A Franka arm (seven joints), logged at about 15 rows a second.
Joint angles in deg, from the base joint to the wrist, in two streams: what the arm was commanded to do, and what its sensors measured. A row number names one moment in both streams.
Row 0, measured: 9.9, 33.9, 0.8, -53.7, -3.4, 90.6, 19.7
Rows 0 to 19, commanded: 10.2, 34.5, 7.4, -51.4, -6.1, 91.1, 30.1; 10.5, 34.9, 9.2, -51.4, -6.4, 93.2, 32.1; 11.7, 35.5, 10.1, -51.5, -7.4, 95.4, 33.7; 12.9, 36.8, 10.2, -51.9, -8.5, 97.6, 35.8; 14.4, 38.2, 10.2, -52.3, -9.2, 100.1, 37.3; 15.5, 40.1, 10.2, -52.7, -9.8, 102.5, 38.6; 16.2, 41.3, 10.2, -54.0, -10.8, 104.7, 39.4; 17.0, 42.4, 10.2, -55.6, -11.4, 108.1, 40.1; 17.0, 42.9, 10.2, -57.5, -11.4, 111.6, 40.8; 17.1, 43.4, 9.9, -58.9, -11.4, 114.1, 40.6; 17.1, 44.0, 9.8, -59.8, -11.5, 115.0, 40.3; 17.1, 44.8, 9.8, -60.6, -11.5, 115.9, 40.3; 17.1, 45.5, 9.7, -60.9, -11.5, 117.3, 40.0; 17.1, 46.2, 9.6, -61.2, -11.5, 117.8, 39.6; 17.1, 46.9, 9.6, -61.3, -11.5, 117.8, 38.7; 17.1, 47.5, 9.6, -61.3, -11.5, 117.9, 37.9; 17.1, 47.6, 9.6, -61.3, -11.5, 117.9, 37.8; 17.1, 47.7, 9.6, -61.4, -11.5, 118.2, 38.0; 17.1, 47.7, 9.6, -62.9, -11.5, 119.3, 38.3; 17.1, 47.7, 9.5, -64.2, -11.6, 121.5, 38.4
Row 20, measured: 17.0, 48.4, 9.6, -61.9, -10.2, 118.1, 38.6
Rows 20 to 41, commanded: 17.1, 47.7, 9.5, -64.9, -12.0, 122.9, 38.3; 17.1, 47.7, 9.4, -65.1, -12.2, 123.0, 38.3; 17.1, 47.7, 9.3, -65.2, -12.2, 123.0, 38.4; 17.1, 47.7, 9.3, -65.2, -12.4, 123.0, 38.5; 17.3, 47.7, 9.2, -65.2, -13.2, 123.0, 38.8; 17.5, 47.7, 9.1, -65.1, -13.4, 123.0, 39.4; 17.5, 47.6, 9.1, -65.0, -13.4, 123.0, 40.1; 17.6, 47.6, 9.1, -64.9, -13.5, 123.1, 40.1; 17.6, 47.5, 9.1, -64.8, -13.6, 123.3, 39.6; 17.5, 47.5, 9.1, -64.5, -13.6, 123.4, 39.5; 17.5, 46.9, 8.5, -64.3, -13.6, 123.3, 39.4; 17.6, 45.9, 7.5, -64.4, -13.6, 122.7, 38.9; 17.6, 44.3, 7.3, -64.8, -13.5, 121.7, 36.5; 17.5, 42.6, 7.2, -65.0, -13.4, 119.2, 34.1; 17.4, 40.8, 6.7, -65.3, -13.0, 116.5, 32.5; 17.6, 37.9, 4.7, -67.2, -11.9, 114.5, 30.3; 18.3, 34.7, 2.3, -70.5, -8.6, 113.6, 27.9; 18.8, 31.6, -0.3, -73.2, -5.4, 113.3, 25.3; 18.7, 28.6, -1.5, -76.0, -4.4, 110.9, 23.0; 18.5, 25.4, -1.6, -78.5, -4.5, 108.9, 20.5; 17.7, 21.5, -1.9, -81.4, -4.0, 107.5, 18.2; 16.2, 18.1, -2.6, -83.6, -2.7, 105.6, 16.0
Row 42, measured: 17.4, 28.1, -1.3, -73.5, -5.1, 107.2, 20.6
